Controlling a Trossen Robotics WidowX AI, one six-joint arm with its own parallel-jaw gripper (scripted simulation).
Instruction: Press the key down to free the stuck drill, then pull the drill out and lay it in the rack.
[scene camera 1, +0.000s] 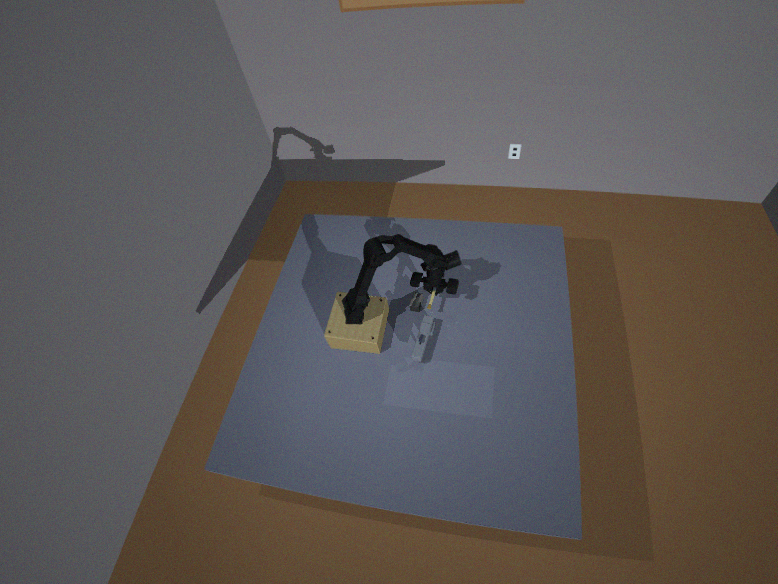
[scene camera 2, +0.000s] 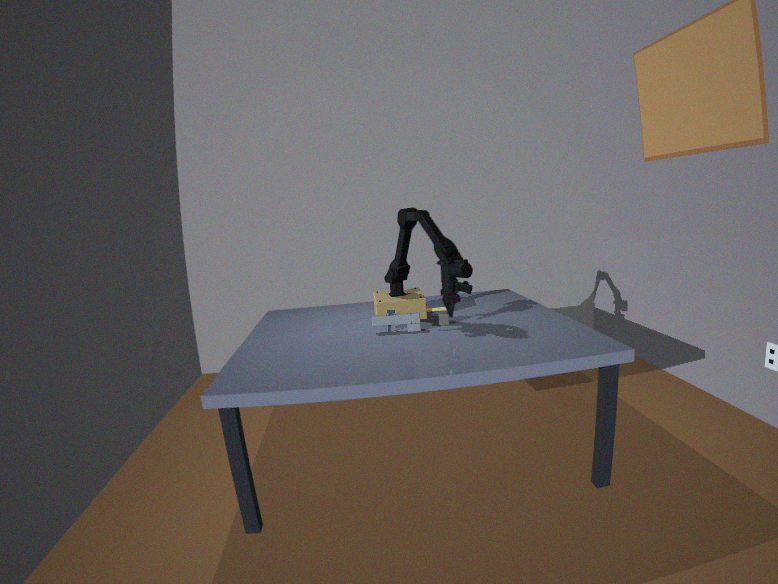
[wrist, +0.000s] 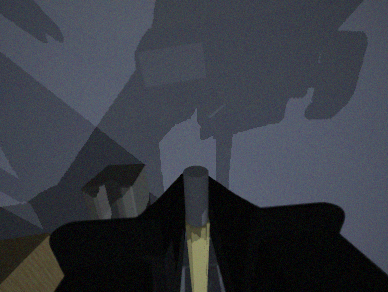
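Note:
A drill is held by my gripper (wrist: 192, 178).

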